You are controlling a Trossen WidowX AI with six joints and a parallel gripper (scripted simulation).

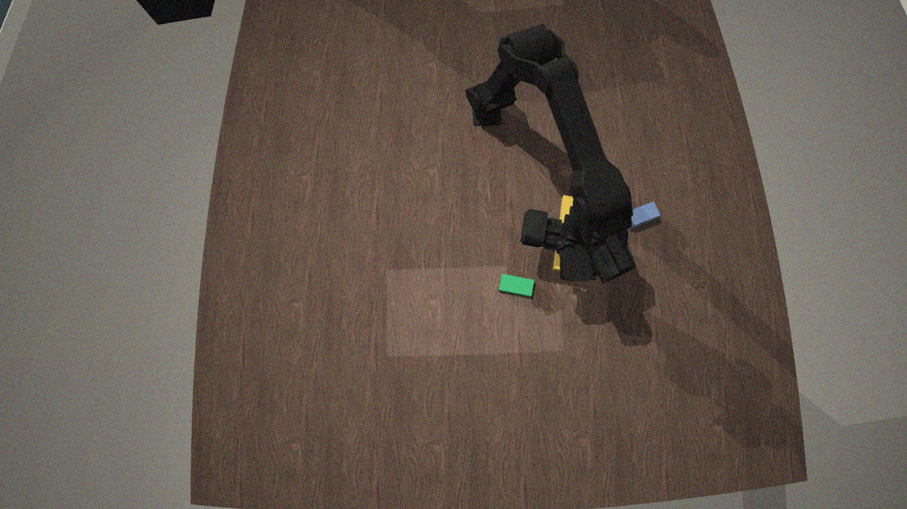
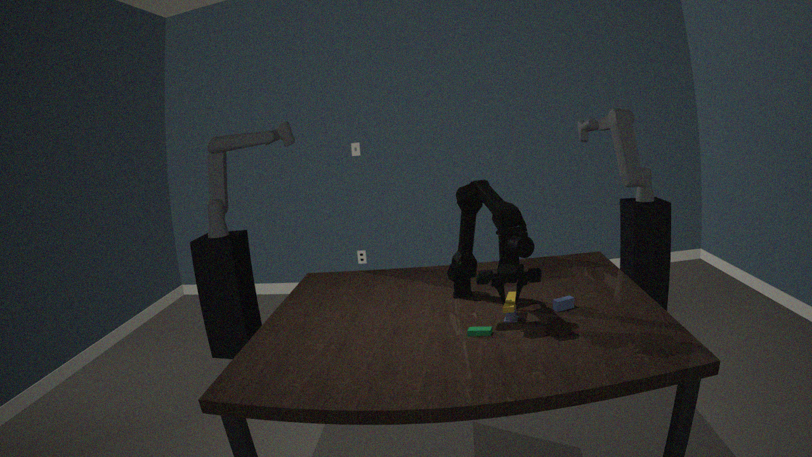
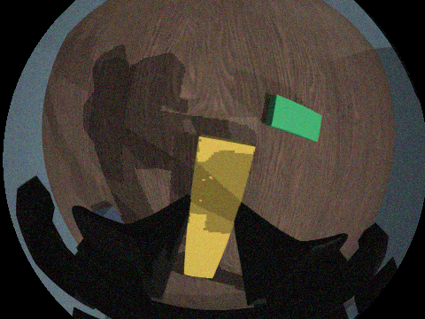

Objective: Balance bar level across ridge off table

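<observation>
My gripper tip is 30 mm past the yellow bar and 10 mm to the right of it. From my gripper tip the other things lie so: pale blue block (80 mm behind, 180 mm to the left, 40 mm below); then green block (60 mm ahead, 90 mm to the right, 50 mm below).
</observation>
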